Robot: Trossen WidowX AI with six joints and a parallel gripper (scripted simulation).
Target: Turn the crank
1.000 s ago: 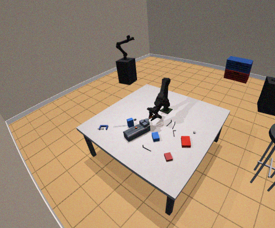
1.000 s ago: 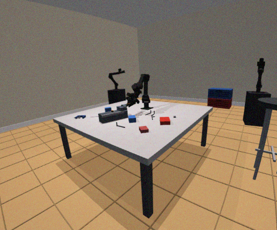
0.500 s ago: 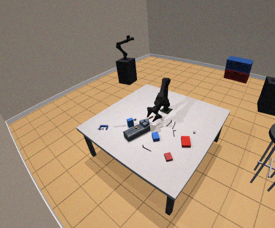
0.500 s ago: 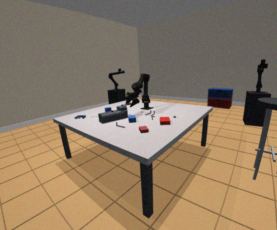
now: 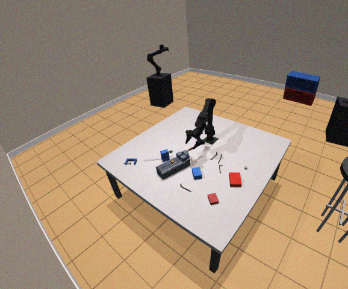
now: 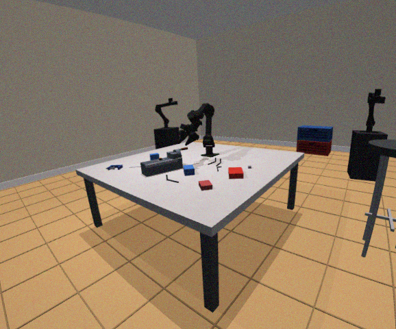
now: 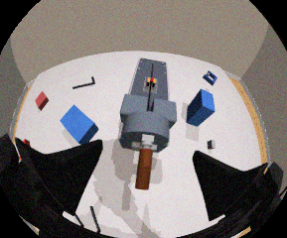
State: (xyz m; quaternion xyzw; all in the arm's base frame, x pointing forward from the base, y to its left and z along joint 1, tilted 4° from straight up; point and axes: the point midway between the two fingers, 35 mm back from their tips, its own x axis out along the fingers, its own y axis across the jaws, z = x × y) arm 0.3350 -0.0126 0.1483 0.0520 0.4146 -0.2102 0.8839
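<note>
Right now the brown crank handle is 2 cm behind my gripper tip, 1 cm to the left of it and 3 cm below it. From my gripper tip the other things lie so: red pointer 15 cm ahead, 7 cm to the right, 7 cm below.
</note>
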